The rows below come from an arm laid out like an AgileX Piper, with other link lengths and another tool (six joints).
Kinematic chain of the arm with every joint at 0, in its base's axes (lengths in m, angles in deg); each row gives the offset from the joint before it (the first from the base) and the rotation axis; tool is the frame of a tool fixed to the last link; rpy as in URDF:
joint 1: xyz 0 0 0.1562 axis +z
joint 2: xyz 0 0 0 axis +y
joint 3: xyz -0.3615 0 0.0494 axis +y
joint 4: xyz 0.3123 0 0.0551 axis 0.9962 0 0.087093
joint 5: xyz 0 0 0 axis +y
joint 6: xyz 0.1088 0 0.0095 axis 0.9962 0 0.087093
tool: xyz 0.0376 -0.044 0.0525 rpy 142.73 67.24 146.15
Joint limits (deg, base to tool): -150..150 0..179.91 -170..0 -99.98..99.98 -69.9..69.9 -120..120
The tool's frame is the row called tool.
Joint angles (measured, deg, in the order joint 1, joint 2, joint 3, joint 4, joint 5, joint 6), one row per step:
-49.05, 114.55, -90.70, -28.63, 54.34, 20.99
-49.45, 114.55, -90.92, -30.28, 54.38, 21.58
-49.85, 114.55, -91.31, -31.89, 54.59, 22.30
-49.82, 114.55, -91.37, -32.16, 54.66, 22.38
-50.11, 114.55, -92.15, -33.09, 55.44, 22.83
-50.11, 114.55, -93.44, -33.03, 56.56, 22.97
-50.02, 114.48, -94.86, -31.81, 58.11, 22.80
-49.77, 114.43, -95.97, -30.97, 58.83, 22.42
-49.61, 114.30, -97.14, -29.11, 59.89, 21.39
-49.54, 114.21, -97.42, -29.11, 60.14, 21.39
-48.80, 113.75, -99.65, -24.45, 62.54, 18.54
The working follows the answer.
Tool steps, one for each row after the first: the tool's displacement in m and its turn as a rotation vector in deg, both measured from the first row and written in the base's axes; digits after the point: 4 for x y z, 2 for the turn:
-0.0047, -0.0044, 0.0043, -1.22, 0.77, -0.39
-0.0095, -0.0088, 0.0096, -2.46, 1.45, -1.00
-0.0095, -0.0090, 0.0104, -2.65, 1.61, -0.98
-0.0134, -0.0123, 0.0168, -3.44, 2.07, -1.77
-0.0139, -0.0136, 0.0245, -3.79, 1.88, -2.50
-0.0135, -0.0127, 0.0313, -3.26, 1.16, -3.41
-0.0102, -0.0117, 0.0372, -3.14, 0.46, -3.43
-0.0072, -0.0095, 0.0421, -2.19, -0.50, -3.35
-0.0068, -0.0091, 0.0447, -2.32, -0.58, -3.40
0.0041, -0.0001, 0.0539, 0.44, -2.76, -2.19

Tool pose at each row, in the base's axes (x y z in m, rotation vector in deg; rounded; the steps above come from the unrounded poses):
0.3088, -0.5115, 0.2913, -103.10, -138.84, 20.47
0.3042, -0.5159, 0.2956, -103.56, -138.24, 22.62
0.2993, -0.5203, 0.3009, -104.31, -137.48, 24.70
0.2993, -0.5205, 0.3017, -104.27, -137.42, 25.07
0.2954, -0.5238, 0.3081, -105.16, -136.50, 26.38
0.2950, -0.5251, 0.3158, -106.25, -135.97, 26.61
0.2953, -0.5242, 0.3226, -107.53, -135.41, 25.27
0.2986, -0.5231, 0.3285, -107.95, -135.83, 24.56
0.3017, -0.5210, 0.3334, -108.11, -136.33, 22.56
0.3020, -0.5206, 0.3360, -108.27, -136.36, 22.66
0.3129, -0.5116, 0.3452, -107.12, -138.33, 17.44

